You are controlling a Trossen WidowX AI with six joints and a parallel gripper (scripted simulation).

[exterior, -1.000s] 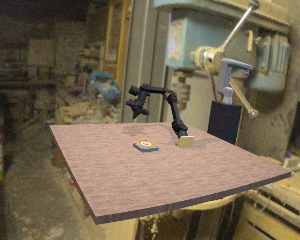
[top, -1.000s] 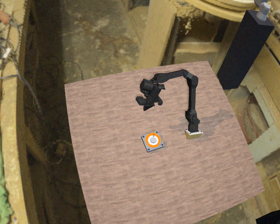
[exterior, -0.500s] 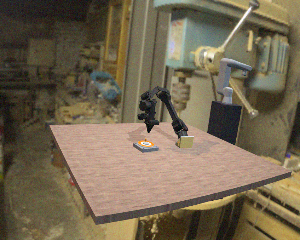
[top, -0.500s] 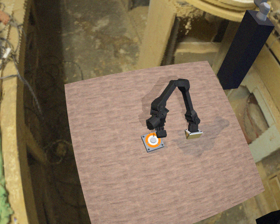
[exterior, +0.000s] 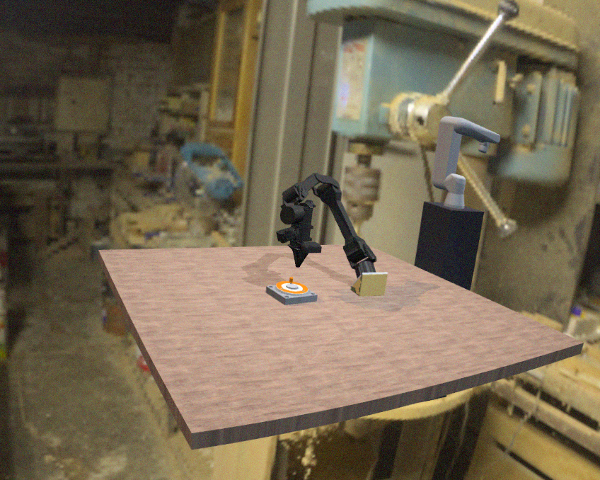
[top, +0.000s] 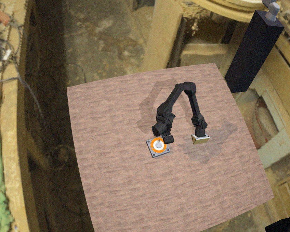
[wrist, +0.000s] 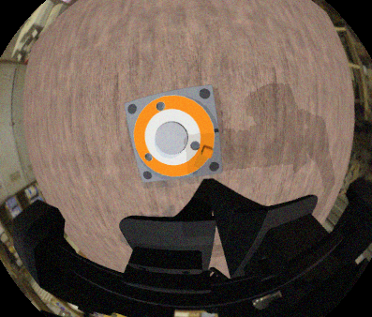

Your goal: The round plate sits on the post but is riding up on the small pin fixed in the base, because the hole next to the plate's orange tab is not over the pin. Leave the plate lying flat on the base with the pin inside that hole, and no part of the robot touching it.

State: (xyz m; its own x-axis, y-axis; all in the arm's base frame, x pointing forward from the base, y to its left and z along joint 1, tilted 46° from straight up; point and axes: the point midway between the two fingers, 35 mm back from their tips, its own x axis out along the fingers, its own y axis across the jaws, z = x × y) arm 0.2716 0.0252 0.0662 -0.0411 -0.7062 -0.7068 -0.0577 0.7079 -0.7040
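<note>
Right now the grey base is 30 mm ahead of my gripper tip, 40 mm to the left of it and 70 mm below it.
</note>
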